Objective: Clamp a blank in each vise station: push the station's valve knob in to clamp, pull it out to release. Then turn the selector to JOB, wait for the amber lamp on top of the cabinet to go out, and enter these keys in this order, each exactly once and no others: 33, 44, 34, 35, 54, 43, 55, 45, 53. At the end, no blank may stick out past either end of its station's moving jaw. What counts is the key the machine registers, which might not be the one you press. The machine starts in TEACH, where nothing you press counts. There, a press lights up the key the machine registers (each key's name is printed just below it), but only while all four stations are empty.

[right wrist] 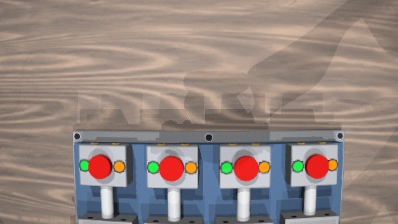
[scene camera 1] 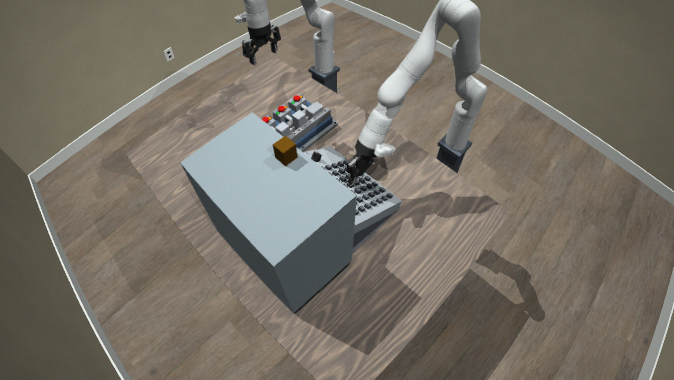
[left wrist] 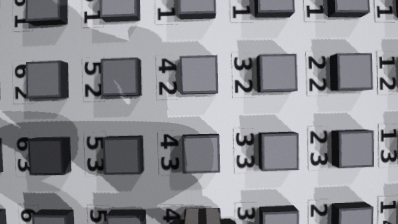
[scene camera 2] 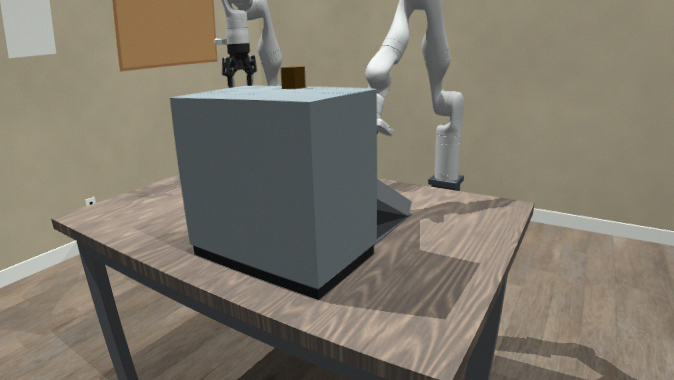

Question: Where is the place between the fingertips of my right gripper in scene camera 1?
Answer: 264,58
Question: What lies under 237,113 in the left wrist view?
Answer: A keypad.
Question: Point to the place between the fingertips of my right gripper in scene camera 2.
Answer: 241,86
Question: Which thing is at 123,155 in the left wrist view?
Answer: A key.
